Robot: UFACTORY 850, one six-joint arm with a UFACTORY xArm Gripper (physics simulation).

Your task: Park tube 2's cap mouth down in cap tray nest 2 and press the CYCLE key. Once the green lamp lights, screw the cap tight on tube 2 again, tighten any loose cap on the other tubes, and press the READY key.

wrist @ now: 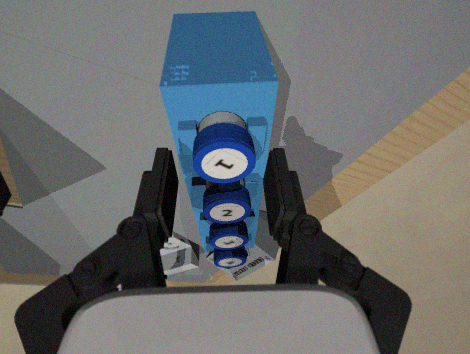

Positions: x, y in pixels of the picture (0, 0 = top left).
Labels:
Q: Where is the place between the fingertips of the gripper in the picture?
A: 221, 164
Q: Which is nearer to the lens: the cap 1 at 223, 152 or the cap 3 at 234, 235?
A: The cap 1.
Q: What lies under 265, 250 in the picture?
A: A grey key box.

